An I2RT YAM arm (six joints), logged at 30 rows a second.
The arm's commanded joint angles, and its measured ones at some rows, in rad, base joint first. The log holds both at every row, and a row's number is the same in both.
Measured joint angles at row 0:
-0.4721 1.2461 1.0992 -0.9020 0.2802 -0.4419
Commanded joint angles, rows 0 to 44:
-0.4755 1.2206 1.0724 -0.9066 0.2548 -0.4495
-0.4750 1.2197 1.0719 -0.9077 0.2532 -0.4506
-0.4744 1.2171 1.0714 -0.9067 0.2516 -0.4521
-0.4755 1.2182 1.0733 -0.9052 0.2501 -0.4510
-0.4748 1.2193 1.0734 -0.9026 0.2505 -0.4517
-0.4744 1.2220 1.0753 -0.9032 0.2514 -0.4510
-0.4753 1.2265 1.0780 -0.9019 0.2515 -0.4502
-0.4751 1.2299 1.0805 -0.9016 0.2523 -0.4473
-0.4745 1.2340 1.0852 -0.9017 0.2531 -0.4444
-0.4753 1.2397 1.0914 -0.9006 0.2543 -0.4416
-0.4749 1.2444 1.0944 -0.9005 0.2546 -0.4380
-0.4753 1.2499 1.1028 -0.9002 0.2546 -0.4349
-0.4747 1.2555 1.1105 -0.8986 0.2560 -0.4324
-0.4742 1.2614 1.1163 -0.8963 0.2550 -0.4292
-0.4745 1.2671 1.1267 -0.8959 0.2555 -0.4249
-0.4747 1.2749 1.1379 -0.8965 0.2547 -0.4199
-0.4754 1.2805 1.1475 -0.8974 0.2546 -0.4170
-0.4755 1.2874 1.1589 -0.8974 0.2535 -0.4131
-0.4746 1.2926 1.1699 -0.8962 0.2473 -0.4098
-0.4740 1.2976 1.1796 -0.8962 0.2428 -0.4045
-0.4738 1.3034 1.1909 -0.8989 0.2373 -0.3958
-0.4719 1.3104 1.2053 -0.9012 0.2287 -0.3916
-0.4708 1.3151 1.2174 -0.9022 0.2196 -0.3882
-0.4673 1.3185 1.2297 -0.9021 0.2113 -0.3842
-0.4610 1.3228 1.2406 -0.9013 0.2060 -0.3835
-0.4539 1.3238 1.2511 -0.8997 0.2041 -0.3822
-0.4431 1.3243 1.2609 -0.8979 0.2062 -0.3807
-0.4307 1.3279 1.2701 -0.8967 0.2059 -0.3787
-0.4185 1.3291 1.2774 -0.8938 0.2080 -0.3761
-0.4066 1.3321 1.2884 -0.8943 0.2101 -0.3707
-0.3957 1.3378 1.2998 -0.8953 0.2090 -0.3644
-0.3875 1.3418 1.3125 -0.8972 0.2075 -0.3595
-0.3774 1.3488 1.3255 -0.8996 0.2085 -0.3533
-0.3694 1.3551 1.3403 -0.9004 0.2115 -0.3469
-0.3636 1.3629 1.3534 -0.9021 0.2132 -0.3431
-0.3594 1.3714 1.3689 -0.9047 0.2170 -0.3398
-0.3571 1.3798 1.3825 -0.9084 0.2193 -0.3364
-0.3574 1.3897 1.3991 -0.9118 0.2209 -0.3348
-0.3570 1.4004 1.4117 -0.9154 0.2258 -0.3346
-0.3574 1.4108 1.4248 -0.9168 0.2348 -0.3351
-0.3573 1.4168 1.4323 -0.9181 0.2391 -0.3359
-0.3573 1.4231 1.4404 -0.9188 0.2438 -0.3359
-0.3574 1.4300 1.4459 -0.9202 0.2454 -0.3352
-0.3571 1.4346 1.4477 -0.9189 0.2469 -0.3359
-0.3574 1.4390 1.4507 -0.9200 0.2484 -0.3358
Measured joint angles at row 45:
-0.3595 1.4273 1.3960 -0.9089 0.2329 -0.3538
